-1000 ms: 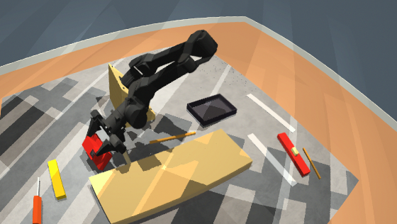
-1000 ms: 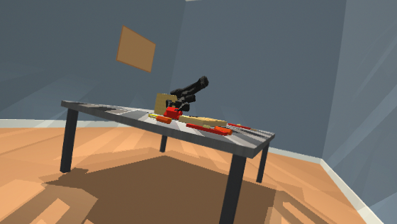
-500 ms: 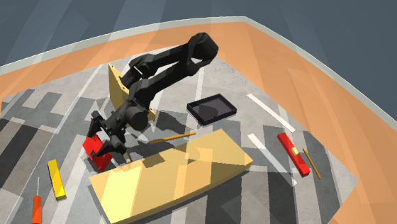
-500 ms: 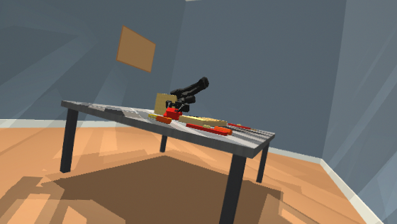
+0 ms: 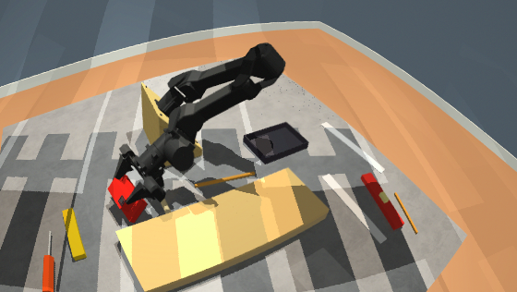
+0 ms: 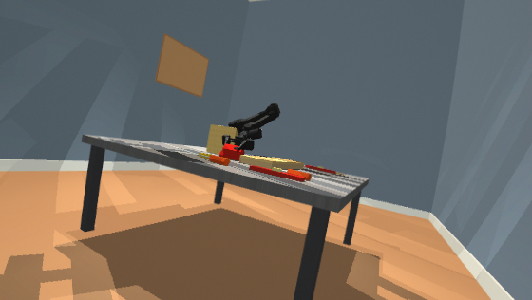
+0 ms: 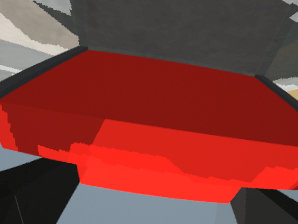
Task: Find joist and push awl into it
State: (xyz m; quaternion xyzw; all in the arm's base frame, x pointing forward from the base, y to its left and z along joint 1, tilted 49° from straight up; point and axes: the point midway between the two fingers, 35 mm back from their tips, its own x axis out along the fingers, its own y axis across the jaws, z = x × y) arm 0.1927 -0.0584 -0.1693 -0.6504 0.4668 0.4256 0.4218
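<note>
Now: gripper tip 1 cm short of the stud finder and 1 cm above it. The rest, counted from my gripper tip: awl (2 cm behind, 12 cm to the left, 5 cm below); then dark tray (9 cm behind, 53 cm to the left, 5 cm below); then yellow bar (5 cm ahead, 17 cm to the right, 5 cm below).
</note>
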